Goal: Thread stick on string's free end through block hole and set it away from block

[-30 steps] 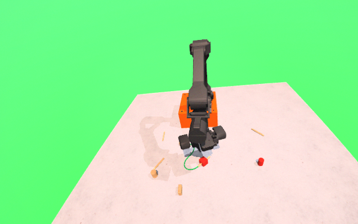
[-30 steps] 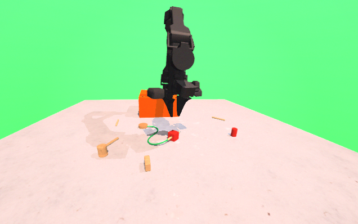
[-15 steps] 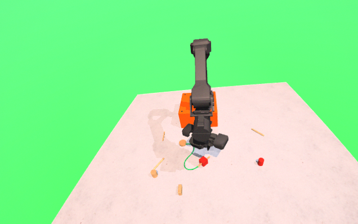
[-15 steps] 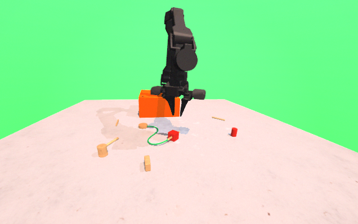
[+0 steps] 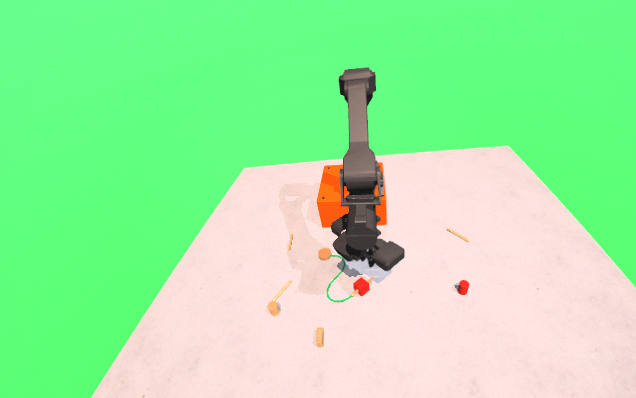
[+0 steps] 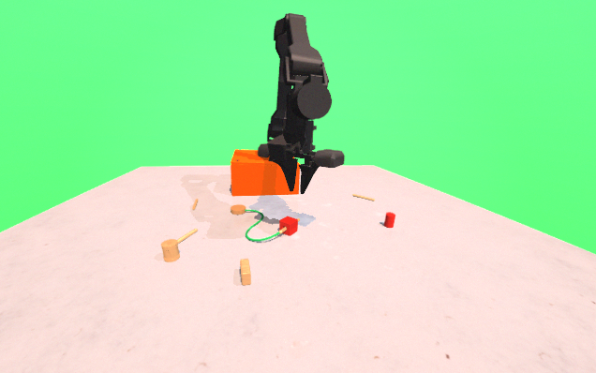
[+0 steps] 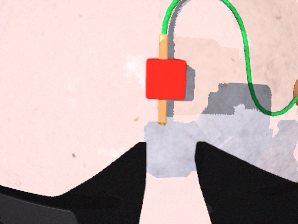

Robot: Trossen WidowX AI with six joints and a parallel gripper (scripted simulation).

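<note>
My gripper tip is 2 cm short of the red cube, 2 cm to the left of it and 7 cm above it. Also, from my gripper tip: thin wooden stick 3 cm ahead, 2 cm to the right, 7 cm below; small wooden block 17 cm ahead, 9 cm to the right, 8 cm below; round wooden button 9 cm behind, 15 cm to the right, 8 cm below.
</note>
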